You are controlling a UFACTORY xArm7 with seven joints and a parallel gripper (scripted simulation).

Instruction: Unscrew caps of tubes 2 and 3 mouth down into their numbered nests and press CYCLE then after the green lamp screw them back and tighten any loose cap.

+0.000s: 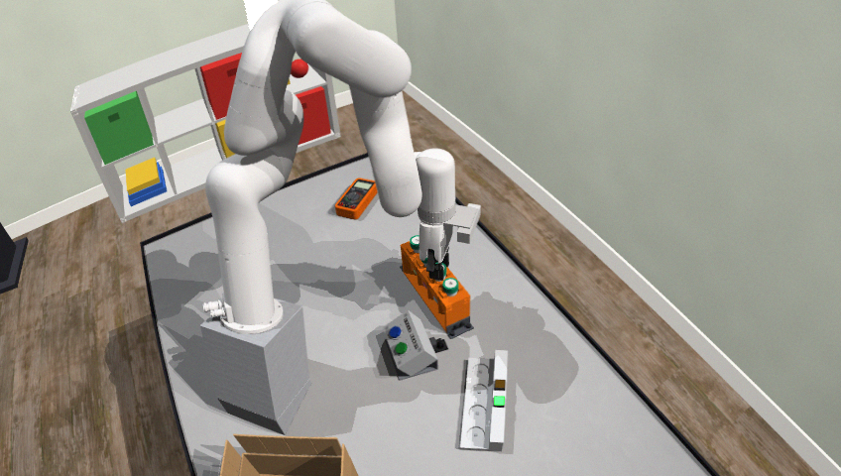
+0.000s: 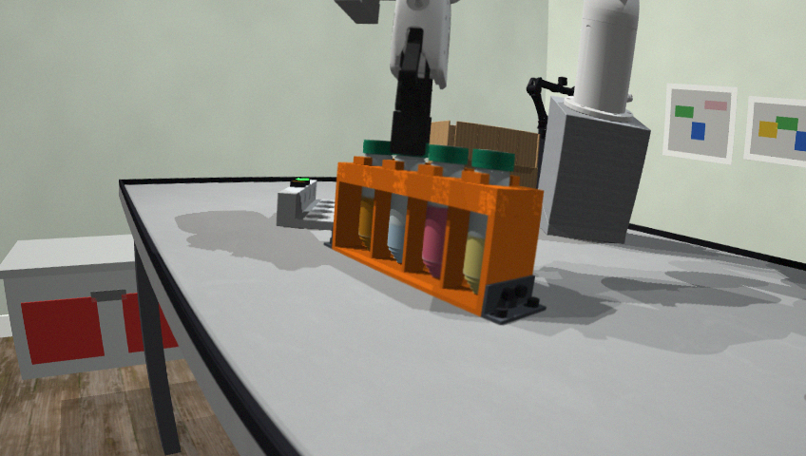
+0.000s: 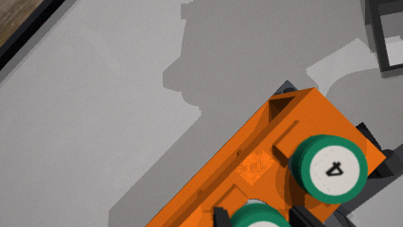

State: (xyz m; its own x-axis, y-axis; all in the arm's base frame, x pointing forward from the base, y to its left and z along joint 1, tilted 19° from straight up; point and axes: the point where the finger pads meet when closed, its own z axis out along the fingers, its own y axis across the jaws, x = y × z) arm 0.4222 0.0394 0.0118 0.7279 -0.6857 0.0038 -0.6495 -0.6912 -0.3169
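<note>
The tube 3 threaded neck lies 10 mm below my hand. From my hand the other things lie so: cap 4: 50 mm to the right, 20 mm below; then cap 2: 50 mm to the left, 20 mm below; then cap 3: 10 mm below.
</note>
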